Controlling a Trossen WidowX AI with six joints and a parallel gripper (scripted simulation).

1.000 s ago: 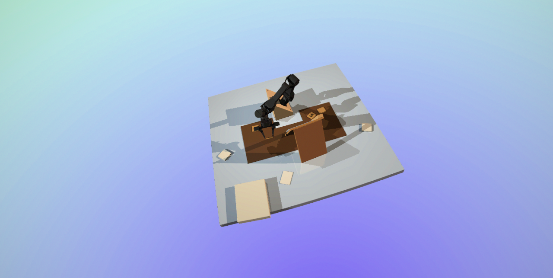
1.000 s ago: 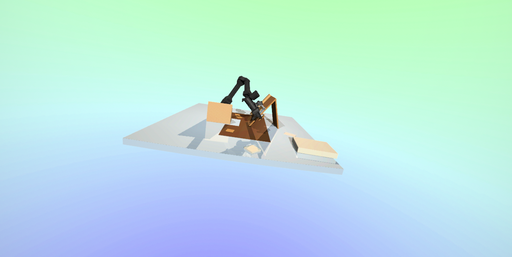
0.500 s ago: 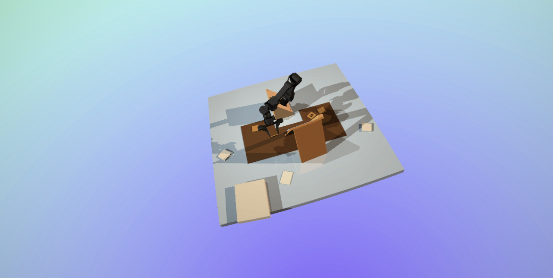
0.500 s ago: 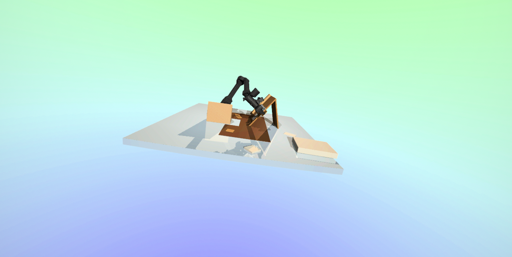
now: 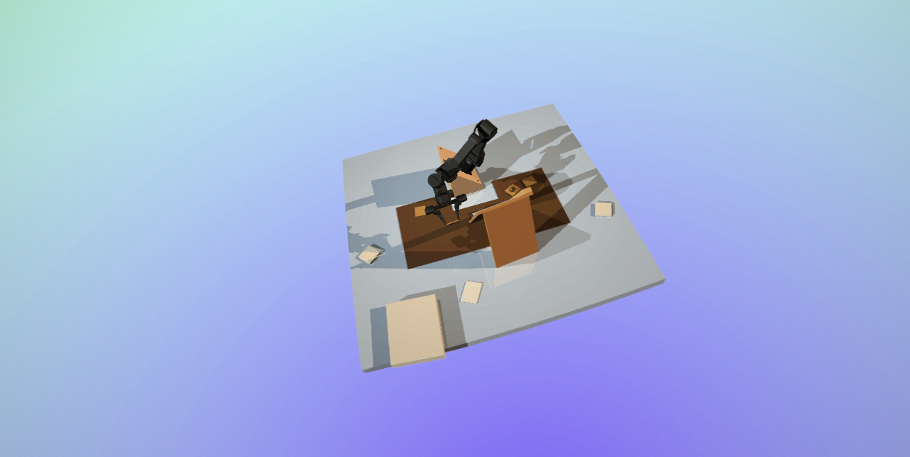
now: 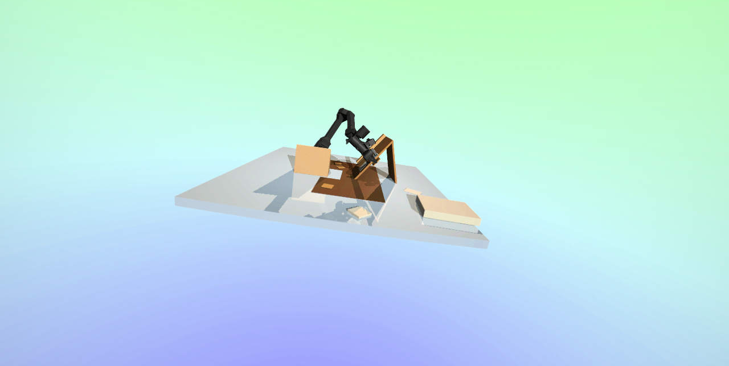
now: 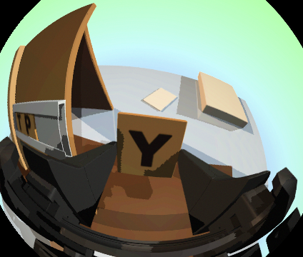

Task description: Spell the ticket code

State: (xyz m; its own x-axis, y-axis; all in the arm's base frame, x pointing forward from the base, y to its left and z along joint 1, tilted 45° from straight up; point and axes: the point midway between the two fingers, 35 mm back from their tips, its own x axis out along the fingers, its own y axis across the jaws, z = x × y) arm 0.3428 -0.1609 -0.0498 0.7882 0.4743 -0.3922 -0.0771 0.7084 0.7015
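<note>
My gripper tip is 160 mm to the right of the white ticket, 70 mm above it and 60 mm past it. Also, from my gripper tip: dark brown mat (160 mm below, 160 mm behind, 140 mm to the left); cream block (370 mm ahead, 280 mm to the right, 140 mm below); tan letter tile (right at my gripper tip).
</note>
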